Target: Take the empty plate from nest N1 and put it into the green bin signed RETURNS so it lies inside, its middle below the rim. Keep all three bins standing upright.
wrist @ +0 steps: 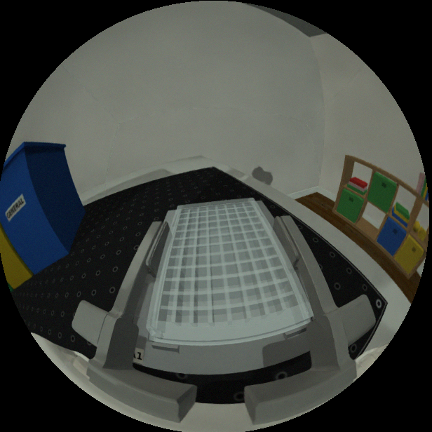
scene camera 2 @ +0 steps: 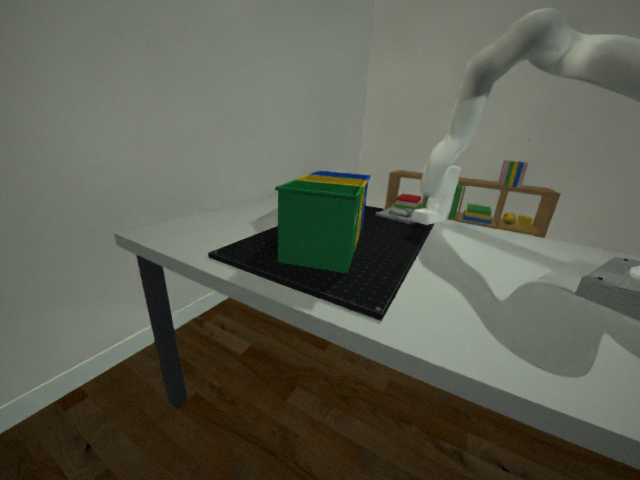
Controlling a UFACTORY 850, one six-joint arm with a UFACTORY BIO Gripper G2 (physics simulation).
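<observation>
The clear plate [wrist: 222, 270] with a grid of square wells lies flat, low over or in the grey nest [wrist: 215, 357], which also shows in the scene view [scene camera 2: 387, 215]; contact between them is hard to tell. My gripper [wrist: 223, 244] [scene camera 2: 421, 214] is shut on the plate, one finger pad against each long side. A small label at the nest's near left corner is partly hidden. The green bin [scene camera 2: 317, 227] stands upright at the front of the bin row; its sign and its inside bottom do not show in the scene view.
The yellow bin [scene camera 2: 336, 181] [wrist: 15, 262] and the blue bin [scene camera 2: 343, 176] [wrist: 50, 200], signed GENERAL, stand upright behind the green one, left of my gripper in the wrist view. All stand on the black perforated board [scene camera 2: 382, 268] [wrist: 115, 240]. A wooden shelf [scene camera 2: 547, 212] stands beyond the table.
</observation>
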